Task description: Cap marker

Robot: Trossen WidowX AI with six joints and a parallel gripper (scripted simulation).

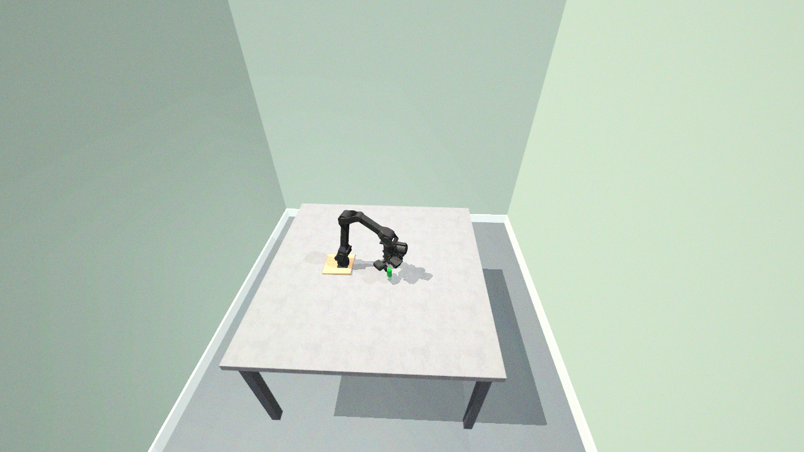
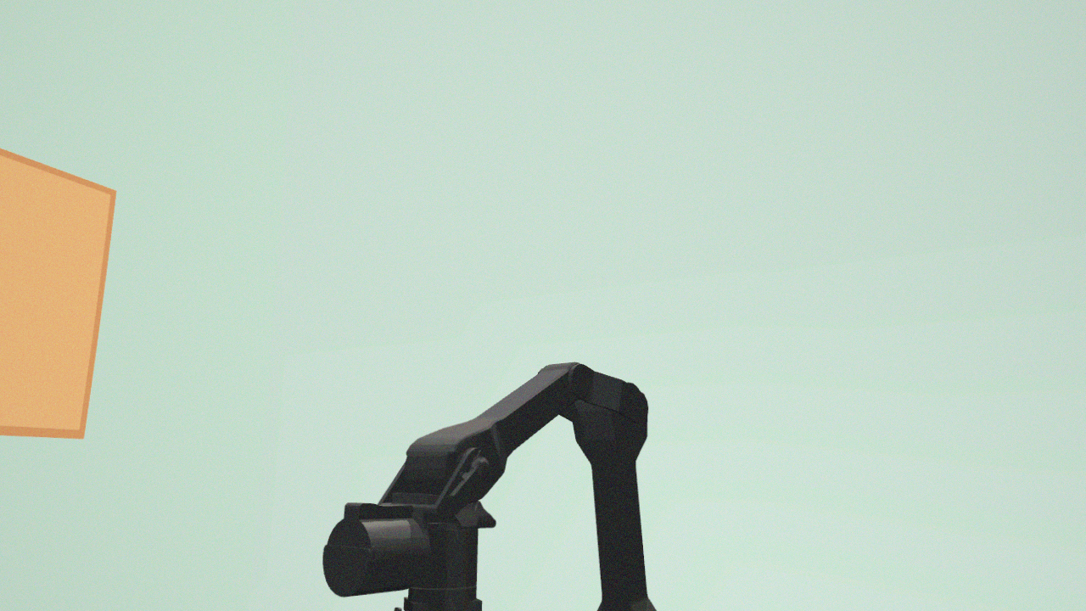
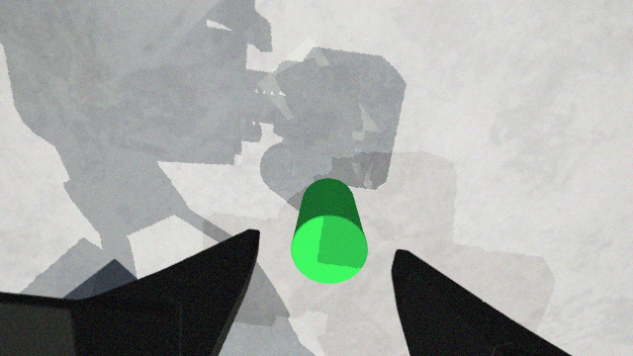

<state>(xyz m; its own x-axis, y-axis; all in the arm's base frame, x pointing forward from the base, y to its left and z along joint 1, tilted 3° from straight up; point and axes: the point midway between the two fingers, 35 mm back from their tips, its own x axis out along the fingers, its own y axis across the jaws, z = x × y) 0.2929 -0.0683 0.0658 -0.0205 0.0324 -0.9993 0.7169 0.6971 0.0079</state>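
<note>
Right now the green cap is 30 mm below my gripper tip.
</note>
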